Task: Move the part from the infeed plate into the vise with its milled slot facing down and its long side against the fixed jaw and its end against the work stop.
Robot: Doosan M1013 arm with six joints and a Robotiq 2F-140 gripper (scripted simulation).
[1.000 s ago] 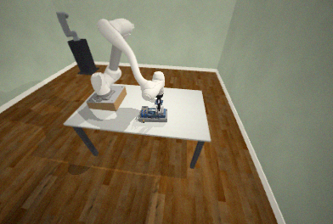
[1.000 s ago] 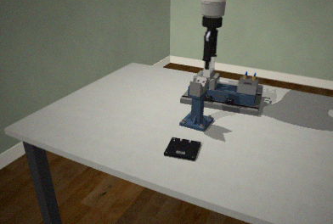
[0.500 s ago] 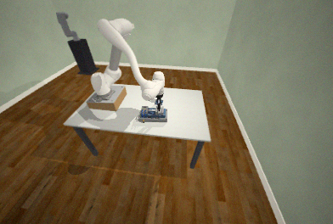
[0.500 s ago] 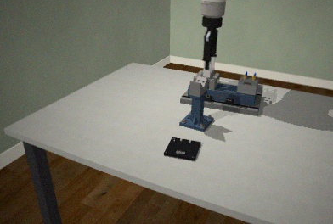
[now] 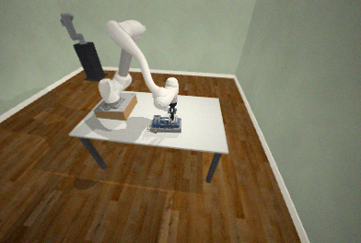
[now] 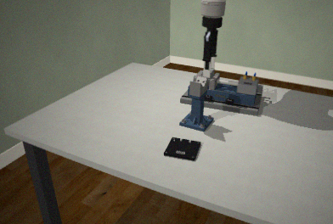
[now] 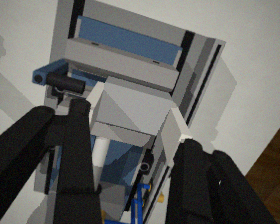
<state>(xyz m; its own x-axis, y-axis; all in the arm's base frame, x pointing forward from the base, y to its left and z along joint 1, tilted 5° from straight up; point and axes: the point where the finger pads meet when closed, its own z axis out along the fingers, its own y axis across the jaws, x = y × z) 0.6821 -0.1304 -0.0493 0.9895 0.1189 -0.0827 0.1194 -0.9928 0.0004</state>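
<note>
The part lies 30 mm below my hand. Round my hand: cylinder rod 90 mm behind, 50 mm below, 10 mm to the left; fixed jaw 50 mm below, 30 mm ahead, 20 mm to the left; work stop 70 mm to the left, 30 mm below, 10 mm behind.
</note>
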